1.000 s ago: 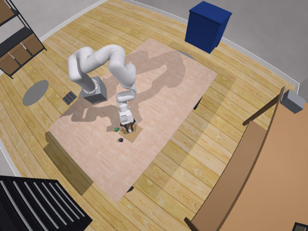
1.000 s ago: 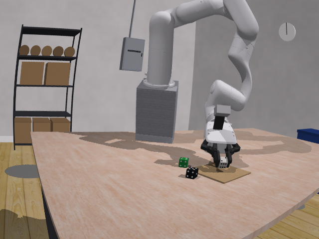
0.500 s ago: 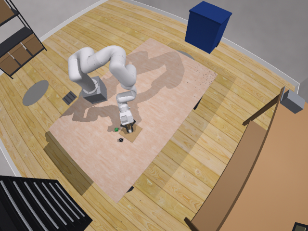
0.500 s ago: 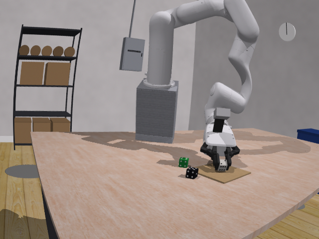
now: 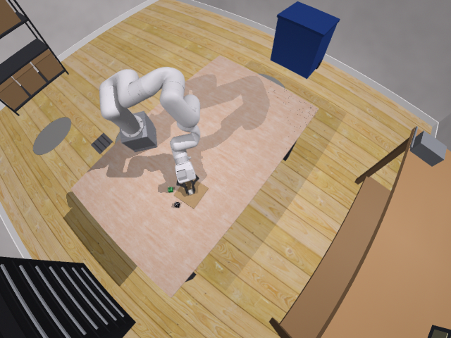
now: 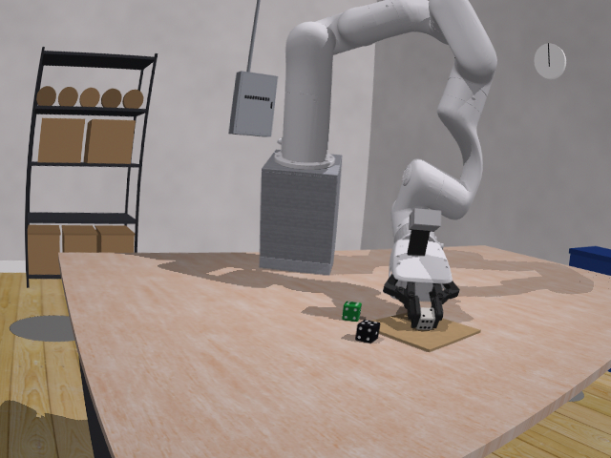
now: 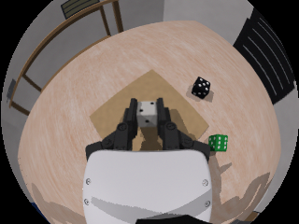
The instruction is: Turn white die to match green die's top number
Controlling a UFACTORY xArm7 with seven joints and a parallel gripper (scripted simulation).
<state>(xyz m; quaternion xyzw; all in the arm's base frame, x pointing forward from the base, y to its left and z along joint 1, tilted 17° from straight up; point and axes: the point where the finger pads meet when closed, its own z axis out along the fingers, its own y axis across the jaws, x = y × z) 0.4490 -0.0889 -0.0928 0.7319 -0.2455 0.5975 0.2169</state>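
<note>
My gripper is now 10 mm above the white die. Also, from my hand: green die 100 mm behind, 60 mm to the right, 20 mm below; then brown mat 30 mm below; then black die 100 mm to the right, 20 mm below, 20 mm behind.
</note>
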